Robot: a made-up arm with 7 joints.
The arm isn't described. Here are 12 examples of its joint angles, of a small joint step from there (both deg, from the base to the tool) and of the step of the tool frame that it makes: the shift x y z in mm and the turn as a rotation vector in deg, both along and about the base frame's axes.
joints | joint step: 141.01 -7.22 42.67 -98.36 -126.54 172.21 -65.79 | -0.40 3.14 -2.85 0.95 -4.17 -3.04 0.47
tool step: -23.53 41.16 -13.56 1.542 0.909 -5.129
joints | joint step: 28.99 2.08 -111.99 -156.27 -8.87 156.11 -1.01 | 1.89 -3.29 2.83 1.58 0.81 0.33 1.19
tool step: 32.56 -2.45 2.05 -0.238 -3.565 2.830
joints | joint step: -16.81 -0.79 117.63 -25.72 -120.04 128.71 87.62 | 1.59 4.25 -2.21 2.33 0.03 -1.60 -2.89
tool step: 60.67 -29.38 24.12 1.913 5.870 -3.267
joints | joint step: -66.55 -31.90 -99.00 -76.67 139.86 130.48 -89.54 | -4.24 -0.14 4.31 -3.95 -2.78 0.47 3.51
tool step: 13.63 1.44 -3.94 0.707 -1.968 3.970
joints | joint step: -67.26 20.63 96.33 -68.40 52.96 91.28 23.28 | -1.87 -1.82 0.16 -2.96 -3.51 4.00 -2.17
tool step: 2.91 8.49 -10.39 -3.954 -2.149 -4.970
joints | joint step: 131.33 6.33 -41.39 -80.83 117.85 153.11 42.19 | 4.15 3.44 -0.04 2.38 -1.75 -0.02 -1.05
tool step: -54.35 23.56 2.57 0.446 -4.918 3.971
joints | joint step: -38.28 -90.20 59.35 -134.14 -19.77 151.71 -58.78 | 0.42 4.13 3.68 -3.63 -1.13 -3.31 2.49
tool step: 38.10 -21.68 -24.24 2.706 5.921 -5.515
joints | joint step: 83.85 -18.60 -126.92 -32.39 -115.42 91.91 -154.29 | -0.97 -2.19 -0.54 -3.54 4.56 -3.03 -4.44
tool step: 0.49 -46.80 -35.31 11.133 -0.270 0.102
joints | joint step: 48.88 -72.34 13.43 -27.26 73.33 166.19 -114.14 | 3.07 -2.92 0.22 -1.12 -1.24 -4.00 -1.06
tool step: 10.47 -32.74 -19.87 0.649 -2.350 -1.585
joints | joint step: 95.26 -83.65 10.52 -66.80 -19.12 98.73 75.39 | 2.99 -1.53 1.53 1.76 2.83 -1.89 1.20
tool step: 25.26 -31.30 -23.35 1.265 -0.709 6.515
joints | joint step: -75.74 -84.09 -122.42 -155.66 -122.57 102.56 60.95 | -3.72 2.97 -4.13 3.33 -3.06 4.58 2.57
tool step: -16.05 38.34 -26.29 1.368 1.183 -8.009
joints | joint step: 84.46 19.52 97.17 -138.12 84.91 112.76 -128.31 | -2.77 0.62 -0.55 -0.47 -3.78 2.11 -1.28
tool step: 4.95 32.36 -0.63 3.744 1.395 -1.982
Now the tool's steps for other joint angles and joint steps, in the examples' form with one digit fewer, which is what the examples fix.
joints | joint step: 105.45 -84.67 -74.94 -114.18 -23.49 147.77 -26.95 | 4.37 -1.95 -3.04 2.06 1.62 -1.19 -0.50
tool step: 31.0 25.4 -38.9 1.89 4.43 3.49
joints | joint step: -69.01 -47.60 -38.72 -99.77 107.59 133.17 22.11 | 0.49 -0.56 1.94 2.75 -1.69 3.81 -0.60
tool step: 6.2 17.0 20.0 -0.94 0.86 -2.99
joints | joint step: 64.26 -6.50 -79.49 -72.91 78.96 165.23 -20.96 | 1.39 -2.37 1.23 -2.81 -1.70 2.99 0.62
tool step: 8.8 -2.2 -17.2 2.56 1.54 -0.21
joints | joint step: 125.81 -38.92 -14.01 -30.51 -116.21 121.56 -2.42 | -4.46 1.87 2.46 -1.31 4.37 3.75 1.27
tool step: -50.0 5.6 3.4 -0.10 -6.79 2.32
